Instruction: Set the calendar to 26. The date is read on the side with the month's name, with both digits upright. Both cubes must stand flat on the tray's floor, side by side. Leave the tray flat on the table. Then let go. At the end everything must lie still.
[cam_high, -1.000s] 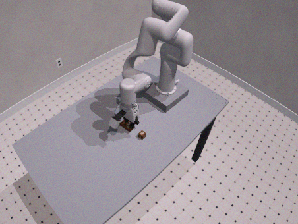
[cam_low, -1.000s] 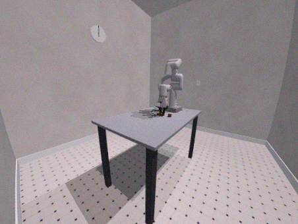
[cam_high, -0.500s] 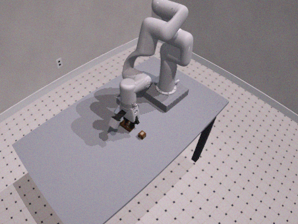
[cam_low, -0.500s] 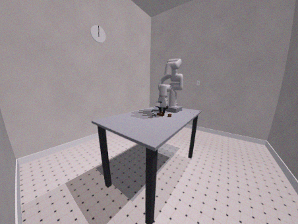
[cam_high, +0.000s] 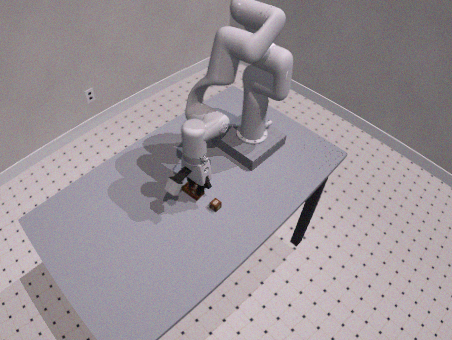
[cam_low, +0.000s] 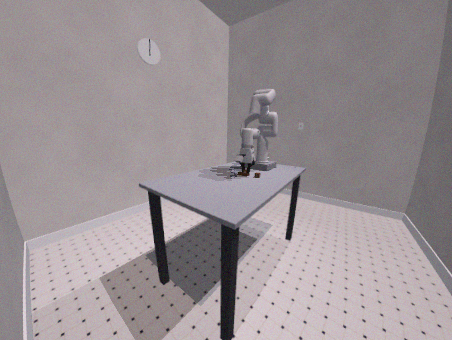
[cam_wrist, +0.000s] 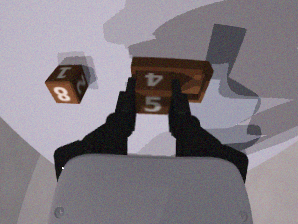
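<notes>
The brown wooden tray is 20 mm to the right of my hand and 30 mm below it. Round my hand: brown cube (20 mm behind, 90 mm to the left, 30 mm below).
</notes>
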